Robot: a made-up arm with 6 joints. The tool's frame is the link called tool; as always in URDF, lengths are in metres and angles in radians. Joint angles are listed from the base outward.
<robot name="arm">
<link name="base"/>
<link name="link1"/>
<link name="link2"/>
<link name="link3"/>
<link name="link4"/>
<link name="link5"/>
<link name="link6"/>
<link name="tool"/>
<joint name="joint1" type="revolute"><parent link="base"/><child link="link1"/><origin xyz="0.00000 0.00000 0.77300" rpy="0.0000 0.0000 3.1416"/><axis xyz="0 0 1"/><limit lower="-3.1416" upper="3.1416"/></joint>
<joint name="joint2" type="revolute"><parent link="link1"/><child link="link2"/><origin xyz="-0.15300 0.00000 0.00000" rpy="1.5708 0.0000 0.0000"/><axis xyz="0 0 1"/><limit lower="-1.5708" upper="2.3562"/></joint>
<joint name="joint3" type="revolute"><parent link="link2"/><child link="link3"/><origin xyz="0.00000 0.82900 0.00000" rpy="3.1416 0.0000 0.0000"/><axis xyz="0 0 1"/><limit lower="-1.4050" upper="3.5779"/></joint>
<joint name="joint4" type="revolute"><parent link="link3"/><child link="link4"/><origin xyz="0.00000 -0.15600 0.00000" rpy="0.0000 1.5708 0.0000"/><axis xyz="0 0 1"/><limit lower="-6.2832" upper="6.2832"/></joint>
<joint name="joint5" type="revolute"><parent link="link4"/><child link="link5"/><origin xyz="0.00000 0.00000 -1.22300" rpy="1.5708 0.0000 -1.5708"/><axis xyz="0 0 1"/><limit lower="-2.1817" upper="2.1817"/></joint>
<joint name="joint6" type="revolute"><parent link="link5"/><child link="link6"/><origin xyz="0.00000 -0.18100 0.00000" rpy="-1.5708 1.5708 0.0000"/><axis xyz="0 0 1"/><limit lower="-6.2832" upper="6.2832"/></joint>
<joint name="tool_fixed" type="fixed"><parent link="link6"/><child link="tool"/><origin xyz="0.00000 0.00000 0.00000" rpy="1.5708 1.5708 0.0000"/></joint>
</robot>
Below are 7 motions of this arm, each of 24 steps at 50 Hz.
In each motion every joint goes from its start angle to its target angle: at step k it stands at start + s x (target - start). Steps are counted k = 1, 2, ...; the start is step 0. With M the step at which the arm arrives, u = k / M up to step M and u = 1 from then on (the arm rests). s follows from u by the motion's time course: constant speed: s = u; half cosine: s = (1 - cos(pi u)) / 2; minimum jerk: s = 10 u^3 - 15 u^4 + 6 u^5.
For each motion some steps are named. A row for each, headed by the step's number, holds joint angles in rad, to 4 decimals.
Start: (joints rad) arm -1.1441 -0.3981 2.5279 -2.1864 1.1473 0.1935
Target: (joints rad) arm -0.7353 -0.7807 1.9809 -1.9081 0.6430 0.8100
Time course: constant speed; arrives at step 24
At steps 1, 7, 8, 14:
1: -1.1271 -0.4140 2.5051 -2.1748 1.1263 0.2192
7: -1.0249 -0.5097 2.3684 -2.1052 1.0002 0.3733
8: -1.0078 -0.5256 2.3456 -2.0936 0.9792 0.3990
14: -0.9056 -0.6213 2.2088 -2.0241 0.8531 0.5531

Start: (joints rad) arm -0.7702 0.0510 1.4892 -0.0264 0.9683 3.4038
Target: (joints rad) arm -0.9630 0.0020 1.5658 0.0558 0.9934 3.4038
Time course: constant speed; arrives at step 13
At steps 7, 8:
7: -0.8740 0.0246 1.5304 0.0179 0.9818 3.4038
8: -0.8888 0.0208 1.5363 0.0242 0.9837 3.4038

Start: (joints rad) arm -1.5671 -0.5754 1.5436 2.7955 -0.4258 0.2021
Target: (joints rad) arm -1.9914 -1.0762 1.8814 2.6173 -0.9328 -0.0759
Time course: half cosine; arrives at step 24
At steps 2, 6, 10, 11, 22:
2: -1.5743 -0.5839 1.5494 2.7925 -0.4344 0.1974
6: -1.6292 -0.6487 1.5931 2.7694 -0.5000 0.1614
10: -1.7243 -0.7610 1.6688 2.7295 -0.6137 0.0991
11: -1.7516 -0.7931 1.6905 2.7180 -0.6462 0.0812
22: -1.9842 -1.0677 1.8756 2.6203 -0.9242 -0.0712

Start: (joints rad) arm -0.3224 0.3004 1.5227 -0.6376 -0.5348 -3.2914
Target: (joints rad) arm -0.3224 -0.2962 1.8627 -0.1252 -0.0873 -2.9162
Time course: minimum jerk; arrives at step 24
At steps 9, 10, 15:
9: -0.3224 0.1362 1.6163 -0.4966 -0.4116 -3.1881
10: -0.3224 0.0936 1.6406 -0.4600 -0.3797 -3.1613
15: -0.3224 -0.1320 1.7691 -0.2662 -0.2105 -3.0195

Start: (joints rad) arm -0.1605 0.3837 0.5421 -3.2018 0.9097 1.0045
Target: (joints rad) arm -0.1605 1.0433 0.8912 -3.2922 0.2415 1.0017
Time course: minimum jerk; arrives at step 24
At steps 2, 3, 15, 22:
2: -0.1605 0.3871 0.5439 -3.2023 0.9063 1.0045
3: -0.1605 0.3943 0.5477 -3.2033 0.8990 1.0045
15: -0.1605 0.8618 0.7951 -3.2673 0.4254 1.0025
22: -0.1605 1.0399 0.8894 -3.2917 0.2449 1.0017

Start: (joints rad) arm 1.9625 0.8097 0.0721 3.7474 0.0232 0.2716
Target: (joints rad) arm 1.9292 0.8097 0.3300 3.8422 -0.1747 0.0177
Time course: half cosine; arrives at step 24
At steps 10, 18, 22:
10: 1.9502 0.8097 0.1677 3.7825 -0.0501 0.1775
18: 1.9341 0.8097 0.2922 3.8283 -0.1457 0.0549
22: 1.9298 0.8097 0.3256 3.8406 -0.1713 0.0220

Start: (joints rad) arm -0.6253 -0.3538 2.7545 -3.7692 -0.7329 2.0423
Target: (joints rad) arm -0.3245 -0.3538 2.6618 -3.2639 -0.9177 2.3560
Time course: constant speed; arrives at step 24
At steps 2, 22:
2: -0.6002 -0.3538 2.7468 -3.7271 -0.7483 2.0684
22: -0.3496 -0.3538 2.6695 -3.3060 -0.9023 2.3299

